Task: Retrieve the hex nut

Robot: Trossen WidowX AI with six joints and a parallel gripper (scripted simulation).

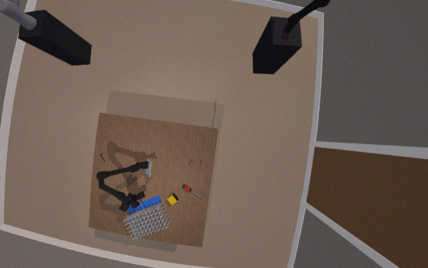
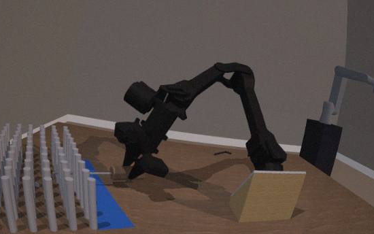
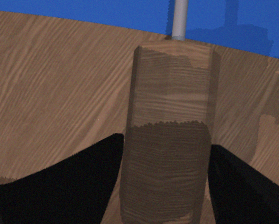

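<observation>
Right now my gripper tip is 90 mm short of the blue taped strip, 40 mm to the right of it and 40 mm above it. Also, from my gripper tip: yellow block 10 mm ahead, 360 mm to the left, 20 mm below; small hex nut 240 mm ahead, 100 mm to the left, 30 mm below; wooden-handled rod tool 100 mm ahead, 40 mm to the left.
</observation>
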